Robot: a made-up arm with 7 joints. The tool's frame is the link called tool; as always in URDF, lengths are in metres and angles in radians. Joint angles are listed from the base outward.
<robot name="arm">
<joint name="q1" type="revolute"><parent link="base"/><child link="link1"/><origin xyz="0 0 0.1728"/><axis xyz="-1 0 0"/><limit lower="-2.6" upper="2.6"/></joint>
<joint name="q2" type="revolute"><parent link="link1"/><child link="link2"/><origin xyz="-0.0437 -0.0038 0.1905"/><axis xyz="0 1 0"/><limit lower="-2.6" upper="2.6"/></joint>
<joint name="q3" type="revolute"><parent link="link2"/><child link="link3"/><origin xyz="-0.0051 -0.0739 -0.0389"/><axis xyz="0 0 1"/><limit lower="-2.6" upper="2.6"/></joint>
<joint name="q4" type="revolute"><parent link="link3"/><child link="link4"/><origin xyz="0.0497 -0.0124 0.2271"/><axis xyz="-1 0 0"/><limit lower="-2.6" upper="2.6"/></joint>
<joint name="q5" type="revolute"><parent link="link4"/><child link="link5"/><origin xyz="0.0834 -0.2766 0.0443"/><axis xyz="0 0 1"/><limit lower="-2.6" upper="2.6"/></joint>
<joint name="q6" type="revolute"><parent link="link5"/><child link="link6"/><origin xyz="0.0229 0.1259 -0.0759"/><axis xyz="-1 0 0"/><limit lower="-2.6" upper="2.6"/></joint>
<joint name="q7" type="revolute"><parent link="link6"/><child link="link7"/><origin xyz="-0.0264 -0.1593 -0.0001"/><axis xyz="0 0 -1"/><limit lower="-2.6" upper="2.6"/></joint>
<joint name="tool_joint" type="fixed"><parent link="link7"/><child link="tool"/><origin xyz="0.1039 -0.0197 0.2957"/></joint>
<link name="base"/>
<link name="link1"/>
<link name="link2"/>
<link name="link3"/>
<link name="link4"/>
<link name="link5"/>
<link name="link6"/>
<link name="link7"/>
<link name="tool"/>
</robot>
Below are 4 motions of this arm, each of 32 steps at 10 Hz.
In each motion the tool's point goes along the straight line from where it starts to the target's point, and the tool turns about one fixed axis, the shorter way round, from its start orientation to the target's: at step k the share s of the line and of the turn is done. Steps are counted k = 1, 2, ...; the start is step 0. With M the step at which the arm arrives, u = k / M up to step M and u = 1 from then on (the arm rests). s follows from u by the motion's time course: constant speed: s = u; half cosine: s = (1 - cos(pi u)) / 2; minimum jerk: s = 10 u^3 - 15 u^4 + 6 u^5.
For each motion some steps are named. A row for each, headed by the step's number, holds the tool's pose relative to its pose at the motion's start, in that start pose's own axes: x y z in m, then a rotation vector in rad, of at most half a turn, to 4 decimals.
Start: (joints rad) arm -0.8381 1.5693 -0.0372 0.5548 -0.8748 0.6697 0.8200
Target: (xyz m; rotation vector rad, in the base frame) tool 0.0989 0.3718 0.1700 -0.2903 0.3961 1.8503
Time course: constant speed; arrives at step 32
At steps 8, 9, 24, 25, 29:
8: -0.1505 0.0364 0.0406 0.0089 -0.2846 0.4168
9: -0.1693 0.0409 0.0457 0.0101 -0.3201 0.4689
24: -0.4514 0.1091 0.1219 0.0268 -0.8537 1.2504
25: -0.4702 0.1136 0.1270 0.0279 -0.8893 1.3025
29: -0.5455 0.1318 0.1473 0.0324 -1.0315 1.5109

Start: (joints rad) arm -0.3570 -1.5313 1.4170 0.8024 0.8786 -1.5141 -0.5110
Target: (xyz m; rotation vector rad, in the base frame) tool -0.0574 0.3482 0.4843 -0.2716 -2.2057 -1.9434
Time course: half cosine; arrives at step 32
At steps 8, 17, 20, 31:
8: 0.0724 -0.0228 -0.0277 0.1988 0.0749 0.2906
17: 0.2713 -0.0854 -0.1038 0.7453 0.2807 1.0893
20: 0.3416 -0.1076 -0.1307 0.9385 0.3534 1.3717
31: 0.4930 -0.1552 -0.1886 1.3543 0.5100 1.9793

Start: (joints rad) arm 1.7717 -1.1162 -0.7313 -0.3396 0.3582 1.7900 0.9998
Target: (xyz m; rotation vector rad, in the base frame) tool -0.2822 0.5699 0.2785 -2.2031 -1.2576 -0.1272
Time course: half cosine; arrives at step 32
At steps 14, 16, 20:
14: 0.0329 0.0787 -0.0597 0.1080 0.1754 0.4984
16: 0.0409 0.0978 -0.0742 0.1342 0.2179 0.6192
20: 0.0565 0.1352 -0.1026 0.1855 0.3013 0.8562

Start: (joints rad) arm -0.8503 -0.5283 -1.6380 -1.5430 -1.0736 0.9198 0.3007
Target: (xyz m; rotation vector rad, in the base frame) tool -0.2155 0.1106 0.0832 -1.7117 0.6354 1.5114
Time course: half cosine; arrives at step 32
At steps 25, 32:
25: 0.0041 -0.2439 -0.3384 1.3141 0.0062 0.4274
32: 0.0047 -0.2752 -0.3817 1.4823 0.0070 0.4821

